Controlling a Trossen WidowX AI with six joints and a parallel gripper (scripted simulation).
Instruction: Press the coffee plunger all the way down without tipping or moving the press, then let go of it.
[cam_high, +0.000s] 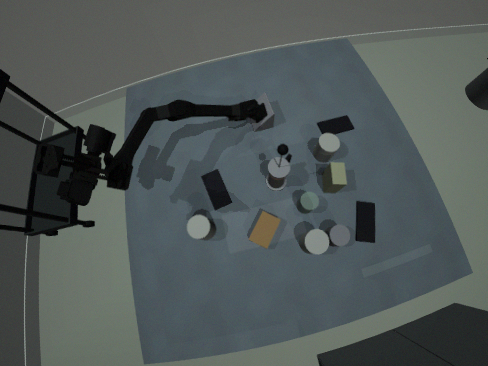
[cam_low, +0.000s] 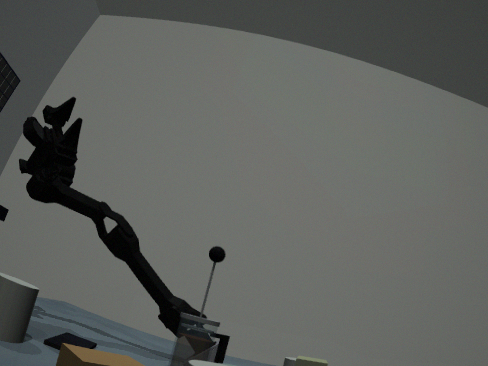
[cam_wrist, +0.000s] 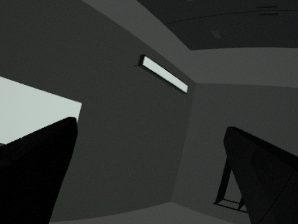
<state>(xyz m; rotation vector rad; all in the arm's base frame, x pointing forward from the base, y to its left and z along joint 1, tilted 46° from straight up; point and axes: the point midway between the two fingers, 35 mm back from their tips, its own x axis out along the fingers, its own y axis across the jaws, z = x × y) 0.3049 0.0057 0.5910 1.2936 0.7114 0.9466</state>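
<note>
Right now the coffee press is 400 mm to the left of my gripper tip, 350 mm below it and 60 mm behind it. Also, from my gripper tip: pale green cylinder 470 mm to the left, 440 mm below, 70 mm ahead; then orange box 460 mm below, 300 mm to the left, 120 mm ahead; then yellow box 590 mm to the left, 430 mm below, 10 mm ahead.
</note>
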